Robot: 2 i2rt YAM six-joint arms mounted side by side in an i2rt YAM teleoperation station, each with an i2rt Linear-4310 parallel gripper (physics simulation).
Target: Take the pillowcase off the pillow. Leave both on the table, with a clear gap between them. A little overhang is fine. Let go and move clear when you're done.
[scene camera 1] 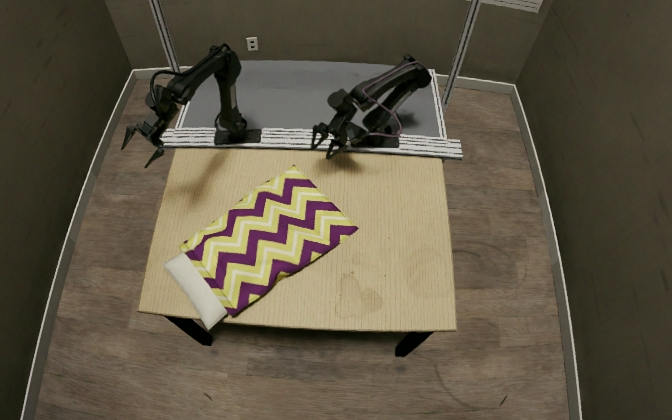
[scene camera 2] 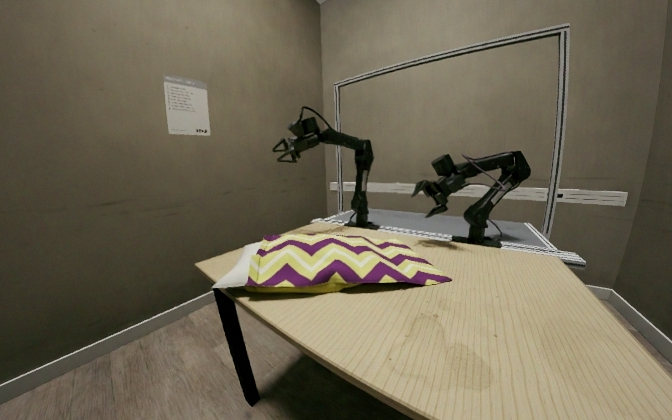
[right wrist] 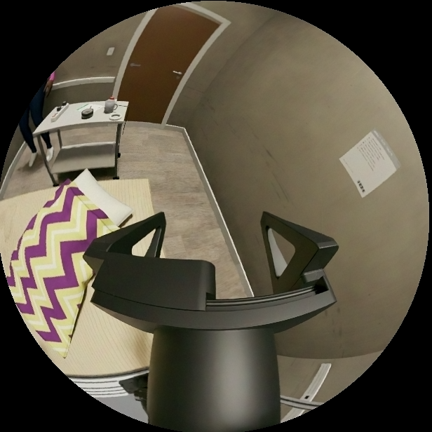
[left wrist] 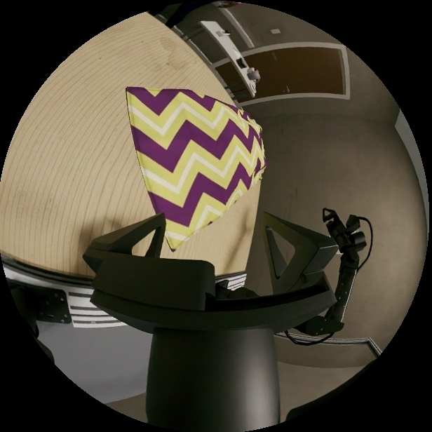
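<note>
A pillowcase (scene camera 1: 270,235) (scene camera 2: 340,262) (left wrist: 195,150) (right wrist: 60,250) with purple, yellow and white zigzags lies slantwise on the table. The white pillow (scene camera 1: 196,290) (scene camera 2: 239,269) (right wrist: 104,198) is inside it; its end sticks out at the case's lower left in scene camera 1 and reaches slightly over the table's edge. My left gripper (scene camera 1: 322,146) (scene camera 2: 424,201) (left wrist: 213,217) is open and empty, above the table's back edge, behind the closed corner of the case. My right gripper (scene camera 1: 135,150) (scene camera 2: 280,152) (right wrist: 213,216) is open and empty, raised beyond the table's left side in scene camera 1.
The wooden table (scene camera 1: 400,240) (scene camera 2: 525,320) stretches to the right of the pillowcase in scene camera 1. A metal rail (scene camera 1: 430,147) runs along its back edge. A white cart (right wrist: 75,117) and part of a person (right wrist: 37,110) show in the right wrist view.
</note>
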